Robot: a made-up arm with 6 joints.
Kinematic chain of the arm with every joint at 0, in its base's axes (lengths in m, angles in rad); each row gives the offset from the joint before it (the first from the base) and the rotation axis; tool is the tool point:
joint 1: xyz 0 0 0.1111 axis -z
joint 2: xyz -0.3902 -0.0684 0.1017 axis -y
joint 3: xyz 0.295 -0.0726 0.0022 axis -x
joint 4: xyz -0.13 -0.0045 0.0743 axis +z
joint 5: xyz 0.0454 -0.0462 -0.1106 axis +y
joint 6: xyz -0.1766 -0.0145 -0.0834 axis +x
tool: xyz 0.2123 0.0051 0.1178
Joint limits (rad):
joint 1: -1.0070..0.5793
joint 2: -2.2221..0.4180
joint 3: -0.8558..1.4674
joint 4: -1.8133..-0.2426
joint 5: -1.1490..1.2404
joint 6: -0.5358..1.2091
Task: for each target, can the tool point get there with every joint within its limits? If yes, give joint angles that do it. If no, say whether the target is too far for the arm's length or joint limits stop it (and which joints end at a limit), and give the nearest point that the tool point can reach.
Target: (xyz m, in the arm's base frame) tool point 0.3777 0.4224 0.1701
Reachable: no: joint limits stop it (at a limit: joint 1, joint 3, joint 4, joint 6) | nearest point 0.1021 -0.1852 0.1998 | short by 0.668 m
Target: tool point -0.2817 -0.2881 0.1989
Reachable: yes | joints -0.1370 -1.3942 0.9666 -1.3810 -0.0564 0.9989
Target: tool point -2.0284 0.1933 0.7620
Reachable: no: too far | nearest point -0.6922 0.0660 0.1643 | short by 1.469 m
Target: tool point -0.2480 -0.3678 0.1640
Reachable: yes | joints -0.4685 -1.4166 0.0283 -1.6364 -0.1257 0.4879
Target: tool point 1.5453 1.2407 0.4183
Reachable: no: too far | nearest point 0.1182 -0.1974 0.2388 | short by 2.034 m
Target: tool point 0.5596 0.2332 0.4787
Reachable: no: joint limits stop it (at a limit: joint 1, joint 3, joint 4, joint 6) | nearest point 0.1125 -0.2068 0.2955 | short by 0.653 m
